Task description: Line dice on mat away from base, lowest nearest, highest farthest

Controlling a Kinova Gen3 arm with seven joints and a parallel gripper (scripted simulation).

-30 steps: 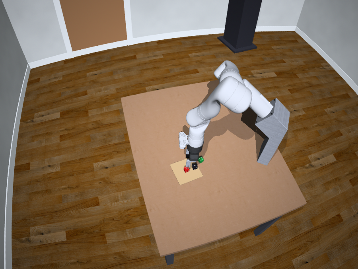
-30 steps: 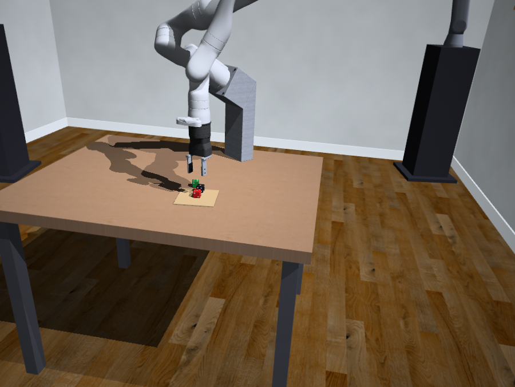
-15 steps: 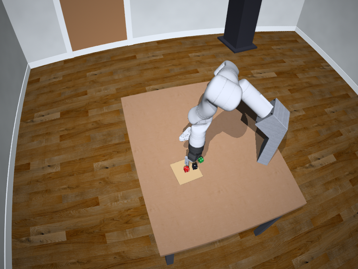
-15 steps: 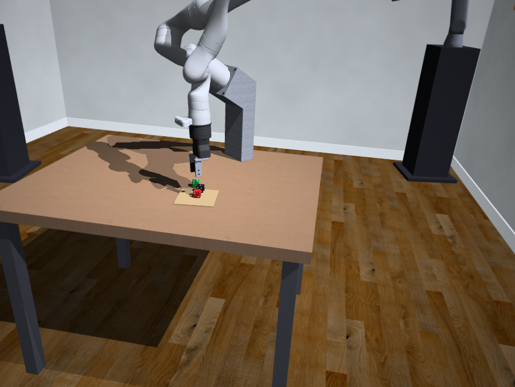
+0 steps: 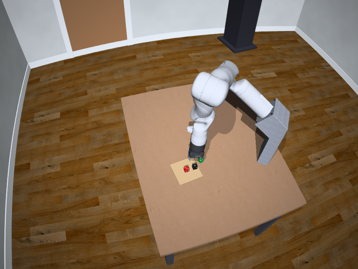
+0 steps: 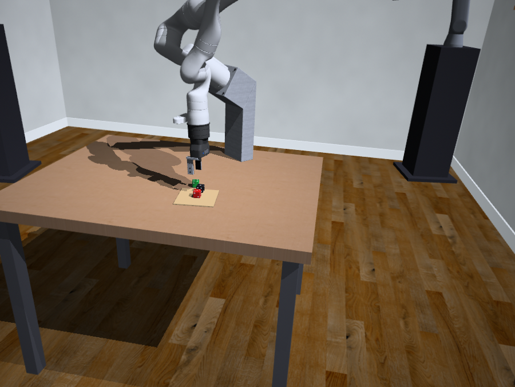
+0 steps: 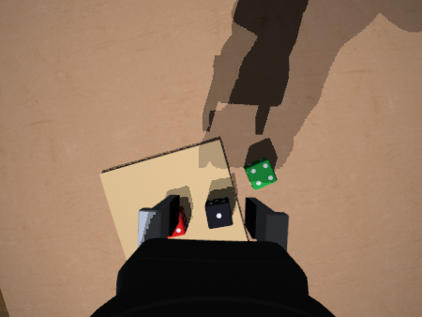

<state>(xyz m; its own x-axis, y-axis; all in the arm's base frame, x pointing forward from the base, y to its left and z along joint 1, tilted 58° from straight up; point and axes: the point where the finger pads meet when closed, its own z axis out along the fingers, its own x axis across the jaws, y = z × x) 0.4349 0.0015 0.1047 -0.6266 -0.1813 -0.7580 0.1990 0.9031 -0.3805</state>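
Right now my hand is 5 cm past the green die and 9 cm above it. The rest, counted from my hand: tan mat 5 cm ahead, 1 cm to the left, 10 cm below; red die 5 cm ahead, 2 cm to the left, 8 cm below; black die 2 cm to the left, 8 cm below.
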